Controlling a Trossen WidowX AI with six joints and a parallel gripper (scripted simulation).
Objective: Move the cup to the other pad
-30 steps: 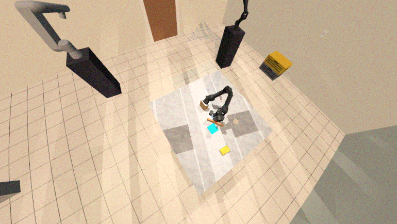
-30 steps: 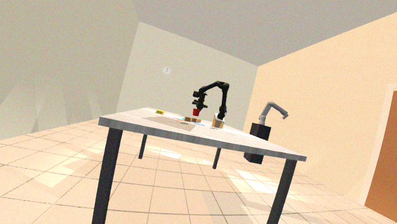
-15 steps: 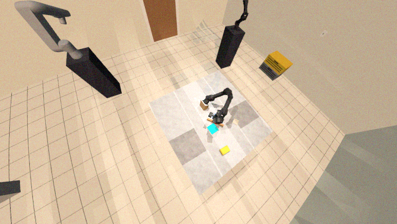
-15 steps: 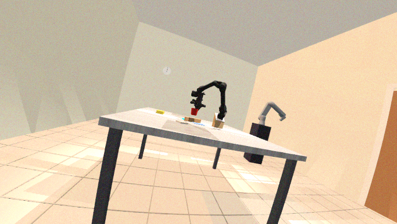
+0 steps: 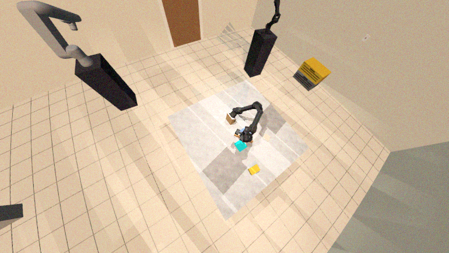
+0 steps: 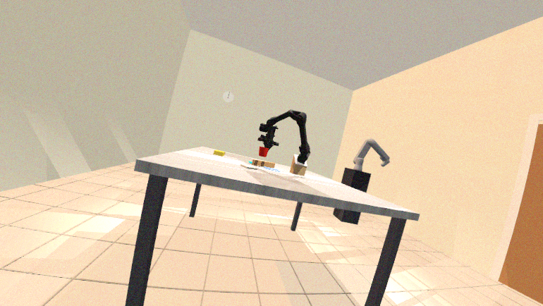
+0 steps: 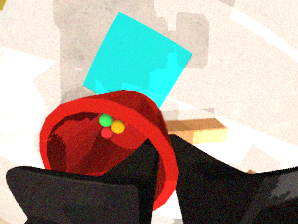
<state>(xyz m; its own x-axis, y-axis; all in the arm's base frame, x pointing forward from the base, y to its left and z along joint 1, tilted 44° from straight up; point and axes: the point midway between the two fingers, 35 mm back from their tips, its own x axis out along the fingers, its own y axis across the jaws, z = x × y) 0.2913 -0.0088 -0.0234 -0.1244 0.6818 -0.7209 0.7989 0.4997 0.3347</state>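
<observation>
Right now the cyan pad is 12 cm below my gripper tip, 5 cm ahead of it and 2 cm to the right of it. The rest, counted from my gripper tip: wooden bar (10 cm below, 5 cm to the left); light blue pad (12 cm below, 11 cm to the left, 6 cm behind); red cup (2 cm to the left, 2 cm ahead).
</observation>
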